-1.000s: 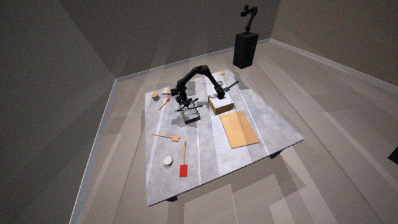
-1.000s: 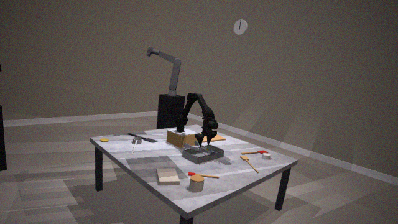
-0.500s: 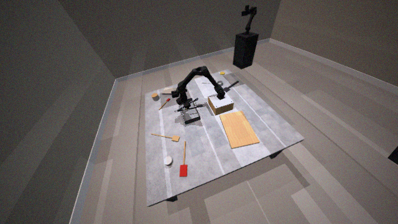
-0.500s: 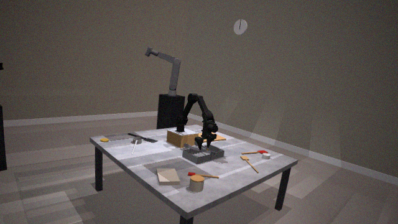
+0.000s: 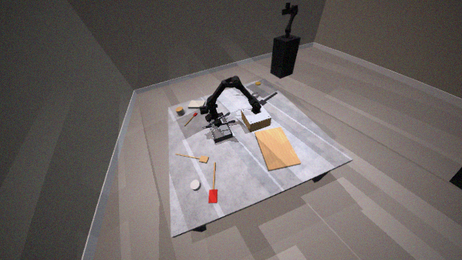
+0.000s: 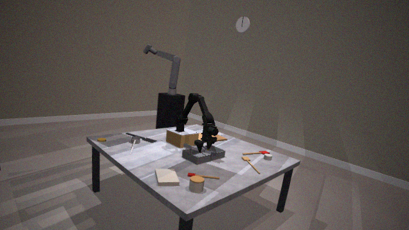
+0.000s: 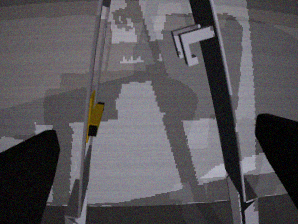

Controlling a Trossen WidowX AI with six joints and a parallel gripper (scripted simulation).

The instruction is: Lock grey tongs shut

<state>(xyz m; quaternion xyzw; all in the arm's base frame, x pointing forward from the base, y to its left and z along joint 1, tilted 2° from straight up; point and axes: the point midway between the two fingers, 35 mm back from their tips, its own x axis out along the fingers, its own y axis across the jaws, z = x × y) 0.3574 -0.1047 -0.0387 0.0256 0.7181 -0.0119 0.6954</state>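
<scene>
The roasting tin lies 1 cm behind my gripper tip, 2 cm to the left of it and 2 cm below it. From my gripper tip the other things lie so: hinge slider (2 cm ahead, 2 cm to the left, 2 cm above); cork-lidded jar (28 cm ahead, 42 cm to the right, 2 cm below); book (8 cm ahead, 46 cm to the right, 4 cm below).
</scene>
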